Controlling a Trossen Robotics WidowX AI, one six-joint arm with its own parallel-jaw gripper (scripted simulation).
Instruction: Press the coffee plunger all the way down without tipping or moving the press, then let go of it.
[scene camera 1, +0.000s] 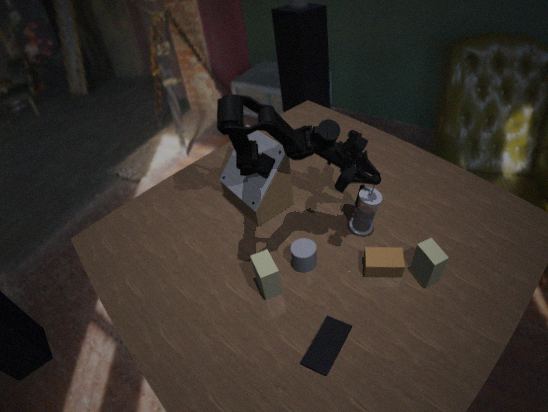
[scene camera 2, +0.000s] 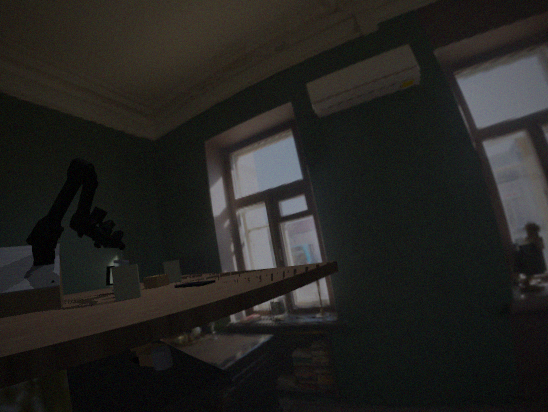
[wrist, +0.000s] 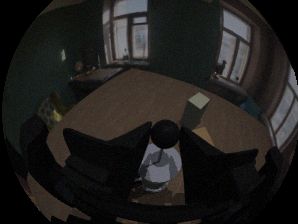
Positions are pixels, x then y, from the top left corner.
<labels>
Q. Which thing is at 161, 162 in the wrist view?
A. A coffee press.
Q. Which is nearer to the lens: the coffee press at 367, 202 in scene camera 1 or the flat black slab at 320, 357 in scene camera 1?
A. The flat black slab.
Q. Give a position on an orange-brown box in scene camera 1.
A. At 389, 262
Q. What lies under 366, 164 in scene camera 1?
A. My gripper.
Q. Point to my gripper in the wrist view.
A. At 166, 128
</labels>
